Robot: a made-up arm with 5 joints.
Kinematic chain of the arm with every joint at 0, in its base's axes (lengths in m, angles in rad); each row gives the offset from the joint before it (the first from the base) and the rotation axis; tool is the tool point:
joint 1: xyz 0 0 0.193 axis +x
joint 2: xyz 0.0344 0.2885 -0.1 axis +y
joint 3: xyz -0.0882 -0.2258 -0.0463 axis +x
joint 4: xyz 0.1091 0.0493 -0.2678 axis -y
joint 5: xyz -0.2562 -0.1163 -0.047 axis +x
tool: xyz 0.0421 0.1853 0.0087
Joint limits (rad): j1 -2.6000..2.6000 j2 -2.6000..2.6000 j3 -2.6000..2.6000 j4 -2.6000..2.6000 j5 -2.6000..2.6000
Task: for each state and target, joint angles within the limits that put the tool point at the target. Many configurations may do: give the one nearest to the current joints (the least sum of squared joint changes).
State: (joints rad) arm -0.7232 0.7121 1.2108 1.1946 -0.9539
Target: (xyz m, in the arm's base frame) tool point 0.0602 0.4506 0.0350
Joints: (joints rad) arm -0.6178 0.6076 1.8887 0.5908 -0.2354
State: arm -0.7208 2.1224 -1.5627 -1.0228 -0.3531
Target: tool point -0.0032 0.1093 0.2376
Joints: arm -1.0349 2.3434 -1.2468 -1.3229 -0.3390
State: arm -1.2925 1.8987 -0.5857 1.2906 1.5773
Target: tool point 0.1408 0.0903 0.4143
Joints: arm -1.3410 2.4564 -0.9788 0.5145 1.6207
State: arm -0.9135 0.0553 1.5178 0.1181 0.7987
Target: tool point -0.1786 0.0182 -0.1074
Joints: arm -1.0533 0.0546 1.4182 0.2049 0.9518
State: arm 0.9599 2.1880 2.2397 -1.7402 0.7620
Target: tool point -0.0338 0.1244 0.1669
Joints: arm 0.6559 2.6000 2.1673 -1.1772 1.1799
